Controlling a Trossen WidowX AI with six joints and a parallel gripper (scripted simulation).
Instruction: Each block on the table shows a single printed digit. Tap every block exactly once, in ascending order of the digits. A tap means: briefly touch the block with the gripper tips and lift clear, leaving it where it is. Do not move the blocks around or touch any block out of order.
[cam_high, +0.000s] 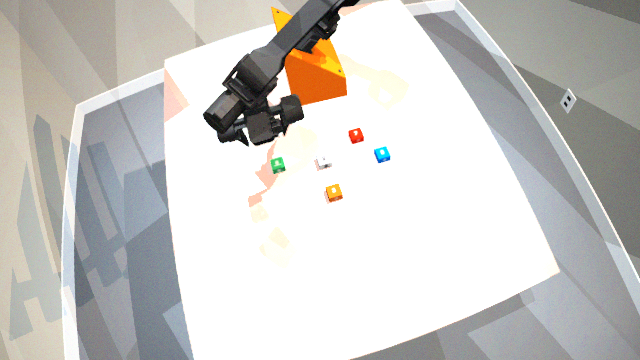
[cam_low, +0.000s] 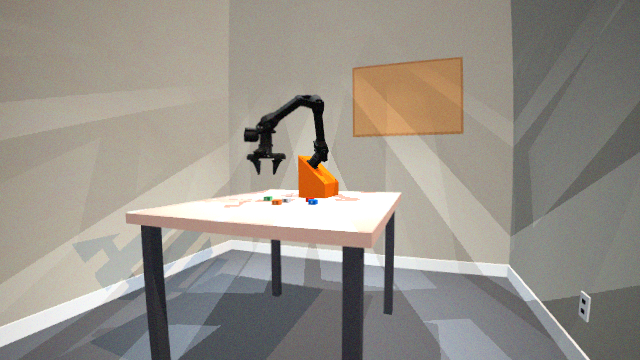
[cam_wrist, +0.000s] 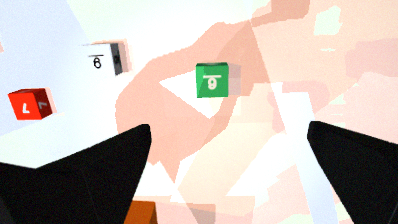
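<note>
Right now my gripper tip is 260 mm to the right of the blue block, 110 mm above it and 70 mm short of it. Also, from my gripper tip: white block (120 mm to the left, 110 mm below, 30 mm ahead); then yellow-orange block (120 mm ahead, 110 mm to the left, 110 mm below); then green block (110 mm below, 10 mm to the left).
</note>
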